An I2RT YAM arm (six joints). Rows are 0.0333 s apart.
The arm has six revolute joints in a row. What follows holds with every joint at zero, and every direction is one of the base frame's. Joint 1 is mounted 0.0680 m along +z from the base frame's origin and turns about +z. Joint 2 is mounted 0.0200 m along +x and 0.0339 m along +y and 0.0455 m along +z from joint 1 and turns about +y. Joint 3 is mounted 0.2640 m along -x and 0.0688 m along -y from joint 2 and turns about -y. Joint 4 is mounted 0.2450 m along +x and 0.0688 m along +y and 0.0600 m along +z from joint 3 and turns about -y. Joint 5 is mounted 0.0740 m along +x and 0.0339 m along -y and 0.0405 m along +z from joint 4 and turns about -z. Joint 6 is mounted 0.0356 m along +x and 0.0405 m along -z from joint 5 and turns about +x. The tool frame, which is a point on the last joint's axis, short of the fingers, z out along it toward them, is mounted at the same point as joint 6; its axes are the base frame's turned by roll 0.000, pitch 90.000 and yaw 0.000 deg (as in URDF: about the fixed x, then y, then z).
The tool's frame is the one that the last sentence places.
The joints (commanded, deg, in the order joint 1, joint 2, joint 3, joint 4, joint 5, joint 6), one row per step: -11.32 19.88 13.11 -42.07 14.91 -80.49; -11.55 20.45 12.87 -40.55 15.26 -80.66; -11.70 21.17 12.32 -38.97 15.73 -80.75; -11.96 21.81 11.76 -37.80 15.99 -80.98; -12.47 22.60 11.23 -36.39 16.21 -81.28; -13.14 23.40 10.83 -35.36 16.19 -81.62; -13.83 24.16 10.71 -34.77 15.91 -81.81; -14.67 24.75 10.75 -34.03 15.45 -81.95; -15.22 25.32 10.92 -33.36 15.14 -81.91
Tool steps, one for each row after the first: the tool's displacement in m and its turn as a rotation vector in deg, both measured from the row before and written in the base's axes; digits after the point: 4 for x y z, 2 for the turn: 0.0021 -0.0010 -0.0001 -0.50 -0.58 -0.34; 0.0019 -0.0009 -0.0020 -0.46 -0.20 -0.40; 0.0012 -0.0009 -0.0025 -0.31 0.16 -0.27; 0.0014 -0.0014 -0.0023 -0.35 0.07 -0.44; 0.0010 -0.0014 -0.0021 -0.14 0.30 -0.41; 0.0007 -0.0013 -0.0011 0.16 0.31 -0.37; 0.0010 -0.0015 0.0002 0.21 -0.21 -0.43; 0.0012 -0.0012 0.0009 0.17 -0.34 -0.37
